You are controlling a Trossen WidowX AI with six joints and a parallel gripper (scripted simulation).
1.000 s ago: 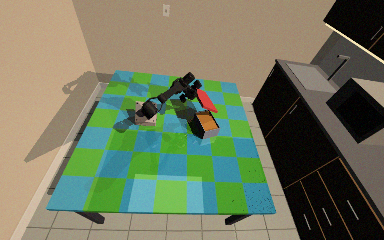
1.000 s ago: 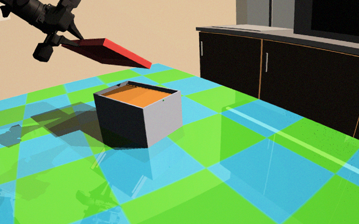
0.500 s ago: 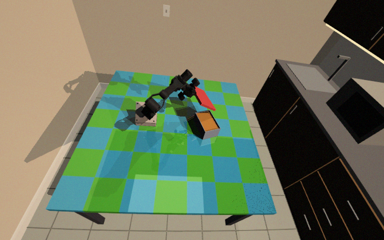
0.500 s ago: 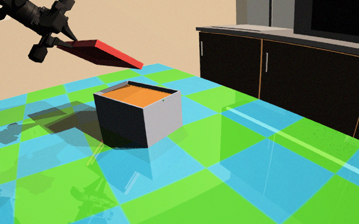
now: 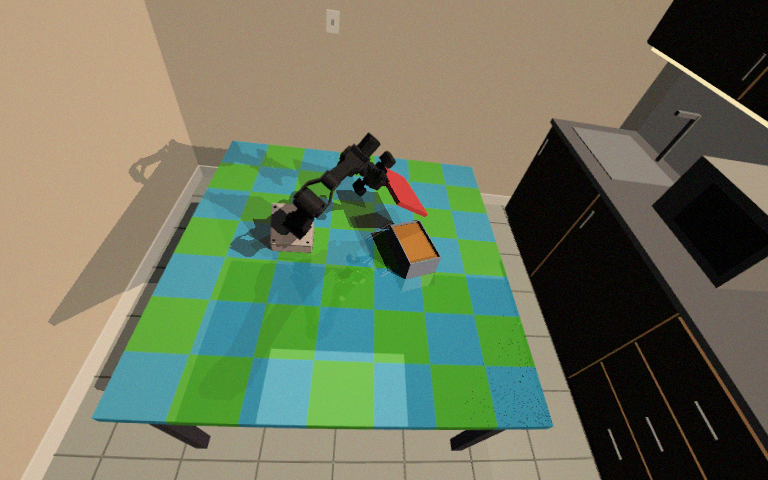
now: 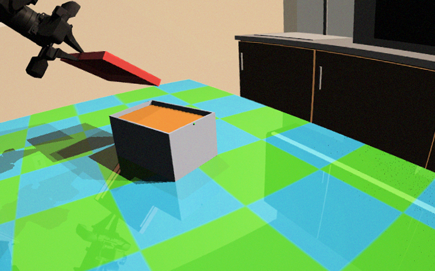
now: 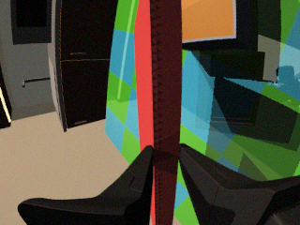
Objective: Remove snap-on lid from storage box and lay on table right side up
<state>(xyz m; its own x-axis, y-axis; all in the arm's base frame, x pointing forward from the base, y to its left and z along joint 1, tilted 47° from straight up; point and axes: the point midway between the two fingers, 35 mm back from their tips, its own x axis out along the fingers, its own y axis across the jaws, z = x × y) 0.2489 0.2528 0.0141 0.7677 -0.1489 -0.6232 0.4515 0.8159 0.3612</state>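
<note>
My gripper tip is 60 mm short of the red lid, 30 mm to the right of it and 40 mm above it. Also, from my gripper tip: grey storage box (150 mm ahead, 150 mm to the right, 180 mm below).
</note>
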